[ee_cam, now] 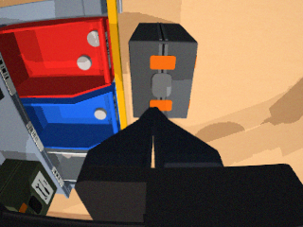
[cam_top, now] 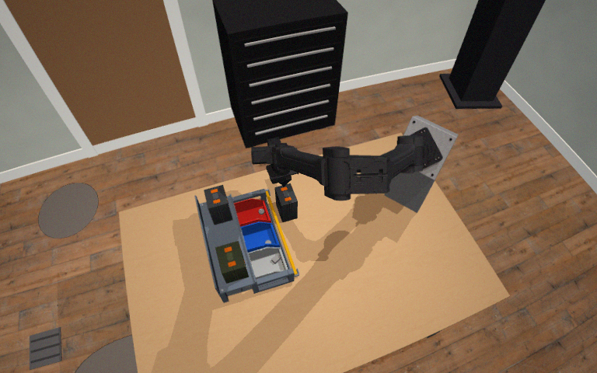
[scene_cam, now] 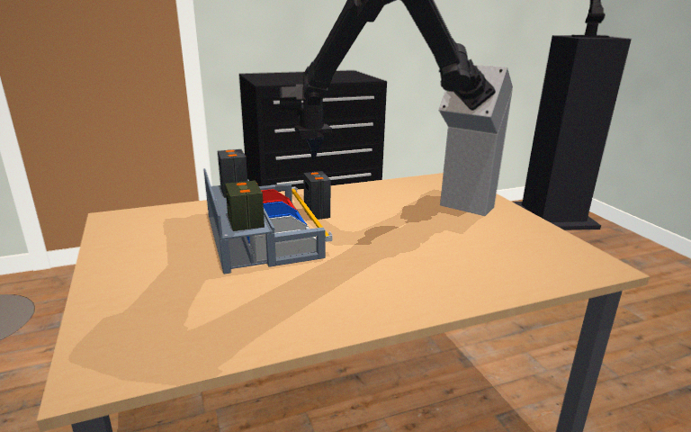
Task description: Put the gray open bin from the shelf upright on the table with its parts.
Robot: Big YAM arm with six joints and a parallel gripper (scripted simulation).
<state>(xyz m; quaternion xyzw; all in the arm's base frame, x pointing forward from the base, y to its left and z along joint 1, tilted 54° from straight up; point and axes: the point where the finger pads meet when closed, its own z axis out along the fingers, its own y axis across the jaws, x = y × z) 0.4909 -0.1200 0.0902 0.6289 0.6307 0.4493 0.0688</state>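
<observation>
Right now my hand is 14 cm above the yellow bar, 12 cm to the right of it and 2 cm short of it. Round my hand: blue bin: 15 cm to the left, 15 cm below, 12 cm ahead; then gray open bin: 25 cm to the left, 15 cm below, 9 cm ahead; then red bin: 15 cm below, 15 cm ahead, 4 cm to the left.
</observation>
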